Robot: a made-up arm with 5 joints.
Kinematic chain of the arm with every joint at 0, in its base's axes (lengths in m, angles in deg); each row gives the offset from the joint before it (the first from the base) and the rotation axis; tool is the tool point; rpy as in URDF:
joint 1: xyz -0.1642 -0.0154 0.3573 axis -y
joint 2: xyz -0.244 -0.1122 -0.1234 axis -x
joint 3: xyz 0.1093 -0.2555 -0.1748 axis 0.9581 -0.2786 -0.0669
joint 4: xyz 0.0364 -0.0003 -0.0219 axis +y
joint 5: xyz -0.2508 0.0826 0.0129 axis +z
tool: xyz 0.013 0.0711 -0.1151 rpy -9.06 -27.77 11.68
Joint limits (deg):
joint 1: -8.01..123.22
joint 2: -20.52..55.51
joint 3: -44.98..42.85
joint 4: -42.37..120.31
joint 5: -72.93..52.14
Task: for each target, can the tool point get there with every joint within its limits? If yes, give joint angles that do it. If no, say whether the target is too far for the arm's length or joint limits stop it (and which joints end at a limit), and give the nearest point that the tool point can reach.
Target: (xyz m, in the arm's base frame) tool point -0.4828 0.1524 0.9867
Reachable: no: joint limits stop it (at a limit: joint 1, joint 2, joint 5) | nearest point -0.3478 -0.2062 0.6005 | short by 0.544 m
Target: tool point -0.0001 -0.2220 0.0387
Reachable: yes | joints 79.30 20.05 -35.82 62.99 -10.46
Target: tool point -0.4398 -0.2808 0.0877
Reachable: yes | joints 26.24 49.20 1.56 38.19 18.03
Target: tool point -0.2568 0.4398 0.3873
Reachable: no: joint limits stop it (at a limit: joint 1, joint 2, joint 5) | nearest point -0.2604 -0.0936 0.3745 | short by 0.534 m
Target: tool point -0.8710 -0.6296 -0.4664
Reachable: no: too far | nearest point -0.5640 -0.4366 -0.2027 | short by 0.448 m
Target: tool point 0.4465 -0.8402 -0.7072
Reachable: no: too far | nearest point 0.1674 -0.4724 -0.2206 | short by 0.671 m
